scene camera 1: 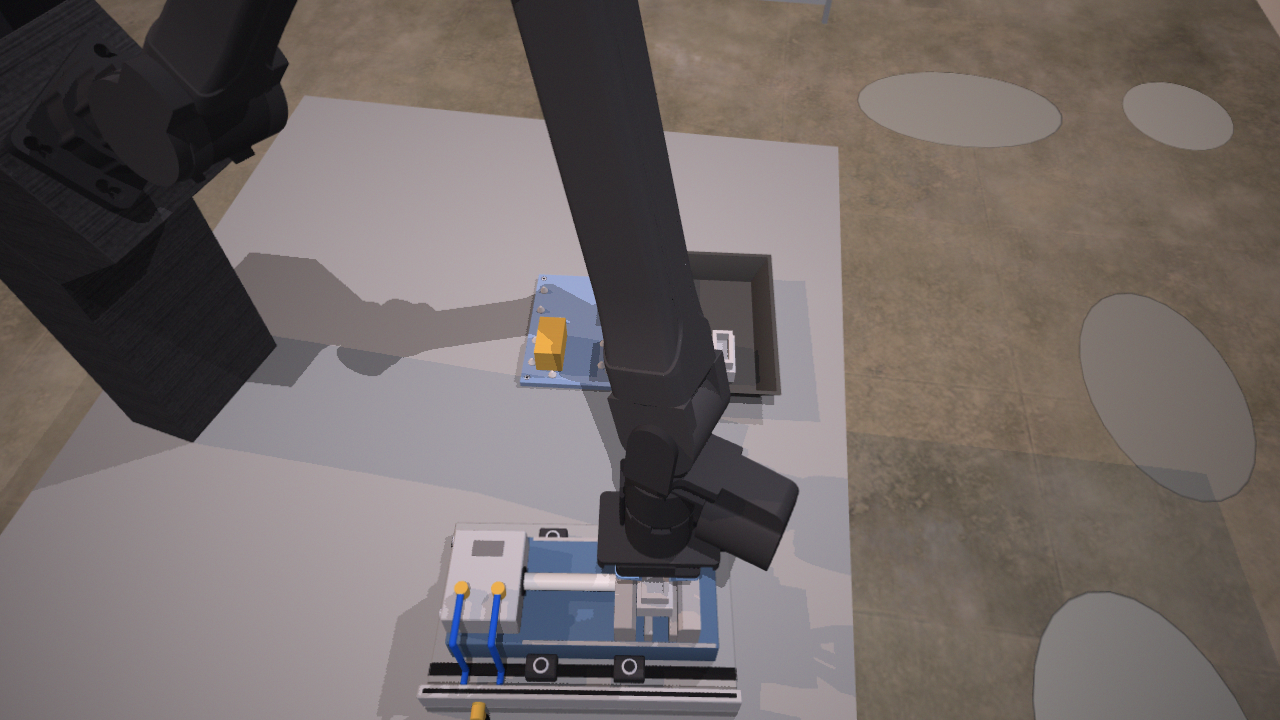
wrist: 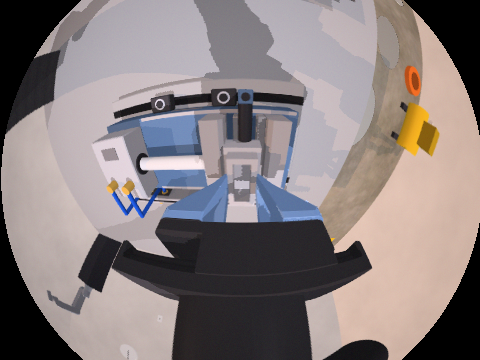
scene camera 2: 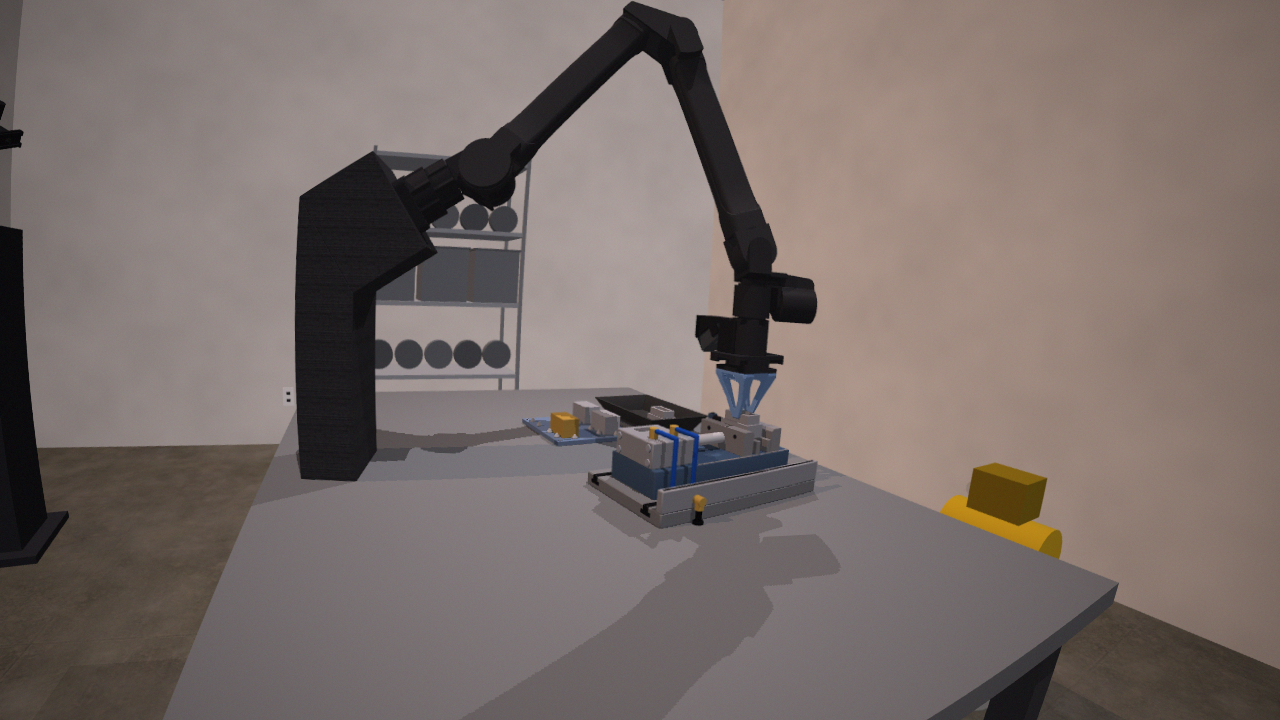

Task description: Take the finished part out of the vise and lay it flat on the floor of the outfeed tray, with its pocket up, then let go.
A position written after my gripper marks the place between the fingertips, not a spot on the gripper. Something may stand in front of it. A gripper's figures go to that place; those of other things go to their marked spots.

Scene:
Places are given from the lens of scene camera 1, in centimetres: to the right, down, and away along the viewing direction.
my gripper point(scene camera 1: 655, 573): 1, 20, 75
orange block point(scene camera 1: 550, 345): -11, -2, 100
blue vise point(scene camera 1: 557, 615): -8, 25, 77
actuator box point(scene camera 1: 479, 572): -15, 20, 76
The marked spots on the blue vise and the orange block are 35 cm apart.

